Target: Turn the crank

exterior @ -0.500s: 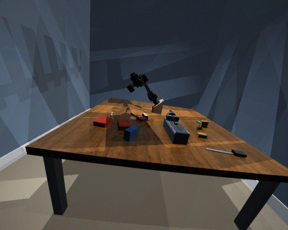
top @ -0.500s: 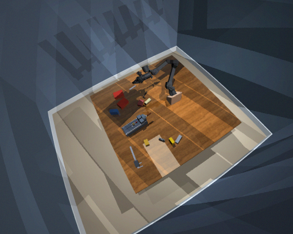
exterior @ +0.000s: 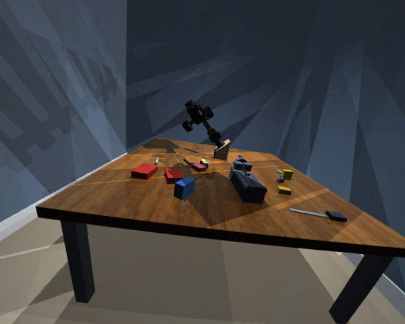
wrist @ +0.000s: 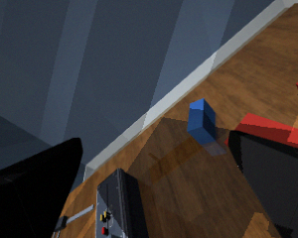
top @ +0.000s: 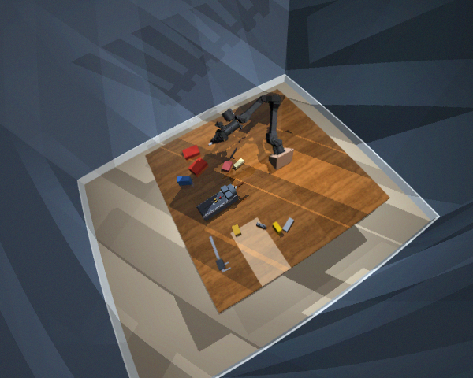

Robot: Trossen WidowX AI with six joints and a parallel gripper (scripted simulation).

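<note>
The red pointer is 9 cm ahead of my gripper tip, 29 cm to the left of it and 19 cm below it. Round my gripper tip: blue block (27 cm ahead, 2 cm to the left, 24 cm below); pink block (5 cm behind, 4 cm to the left, 26 cm below); brown crank handle (6 cm behind, 27 cm to the left, 16 cm below).
</note>
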